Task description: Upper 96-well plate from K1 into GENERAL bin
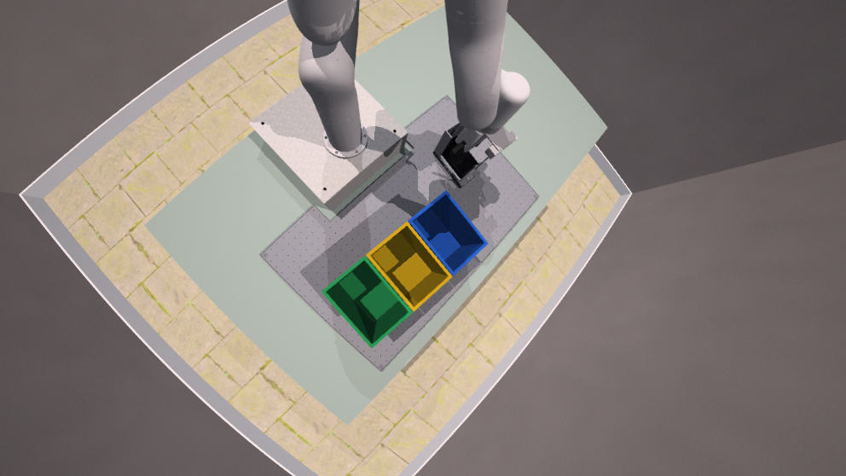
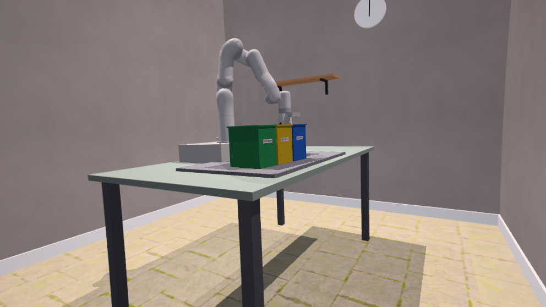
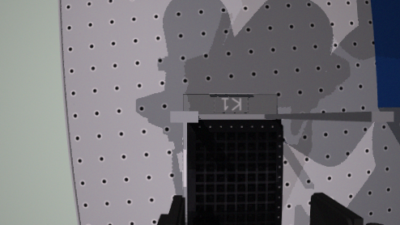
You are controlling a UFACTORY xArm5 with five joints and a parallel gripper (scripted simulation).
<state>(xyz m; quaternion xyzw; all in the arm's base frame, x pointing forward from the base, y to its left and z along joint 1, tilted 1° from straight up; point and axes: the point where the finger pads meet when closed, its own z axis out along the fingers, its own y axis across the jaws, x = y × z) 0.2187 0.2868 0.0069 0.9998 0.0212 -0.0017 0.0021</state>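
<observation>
Right now the black 96-well plate is 6 cm below my hand. From my hand the other things lie so: white plate: 7 cm below; then yellow bin: 36 cm to the right, 18 cm ahead, 1 cm below; then blue bin: 23 cm to the right, 17 cm ahead, 1 cm below.
</observation>
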